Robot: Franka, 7 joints.
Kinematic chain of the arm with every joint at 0, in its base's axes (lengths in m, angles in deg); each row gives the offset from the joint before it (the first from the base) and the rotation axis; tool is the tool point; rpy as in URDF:
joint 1: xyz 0 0 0.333 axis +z
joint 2: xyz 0 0 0 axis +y
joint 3: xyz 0 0 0.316 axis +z
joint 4: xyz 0.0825 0 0 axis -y
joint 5: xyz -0.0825 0 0.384 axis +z
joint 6: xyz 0 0 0 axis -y
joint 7: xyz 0.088 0 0 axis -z
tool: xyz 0 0 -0.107 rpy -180 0 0
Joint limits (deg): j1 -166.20..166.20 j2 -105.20..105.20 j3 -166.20..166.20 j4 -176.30..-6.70 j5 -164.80..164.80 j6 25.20..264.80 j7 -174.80..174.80
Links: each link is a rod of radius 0.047 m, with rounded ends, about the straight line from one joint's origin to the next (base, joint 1, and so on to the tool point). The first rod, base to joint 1, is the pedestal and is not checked.
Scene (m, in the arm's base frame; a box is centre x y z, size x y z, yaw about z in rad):
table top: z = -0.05
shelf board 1: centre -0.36 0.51 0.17 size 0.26 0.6 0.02 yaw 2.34
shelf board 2: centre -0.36 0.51 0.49 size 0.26 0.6 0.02 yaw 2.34
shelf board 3: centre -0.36 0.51 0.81 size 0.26 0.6 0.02 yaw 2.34
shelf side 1: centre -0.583 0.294 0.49 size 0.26 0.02 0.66 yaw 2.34
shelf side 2: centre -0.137 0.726 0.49 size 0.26 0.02 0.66 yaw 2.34
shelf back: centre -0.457 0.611 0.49 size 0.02 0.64 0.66 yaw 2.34
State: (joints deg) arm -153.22 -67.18 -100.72 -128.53 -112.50 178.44 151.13
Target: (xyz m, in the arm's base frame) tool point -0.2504 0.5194 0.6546
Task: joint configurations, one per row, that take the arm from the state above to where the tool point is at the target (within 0.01 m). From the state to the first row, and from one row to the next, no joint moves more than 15 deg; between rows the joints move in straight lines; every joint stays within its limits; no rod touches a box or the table.
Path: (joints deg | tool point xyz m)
1: -157.55 -66.81 -102.53 -134.66 -116.68 189.91 148.59 | -0.1652 0.4234 0.3316
2: -161.87 -66.44 -104.34 -140.79 -120.86 201.38 146.05 | -0.1441 0.3712 0.3297
3: -166.20 -66.08 -106.15 -146.92 -125.05 212.86 143.51 | -0.1196 0.3188 0.3312
4: -164.95 -68.34 -92.20 -138.88 -120.99 206.27 146.05 | -0.1387 0.3661 0.4180
5: -163.69 -70.60 -78.25 -130.85 -116.93 199.68 148.59 | -0.1422 0.3903 0.5297
6: -162.44 -72.87 -64.30 -122.82 -112.87 193.10 151.13 | -0.1211 0.3859 0.6546
7: -151.43 -64.14 -71.50 -111.04 -109.52 183.51 151.13 | -0.1877 0.4637 0.6496
8: -140.42 -55.41 -78.70 -99.26 -106.17 173.92 151.13 | -0.2505 0.5194 0.6546

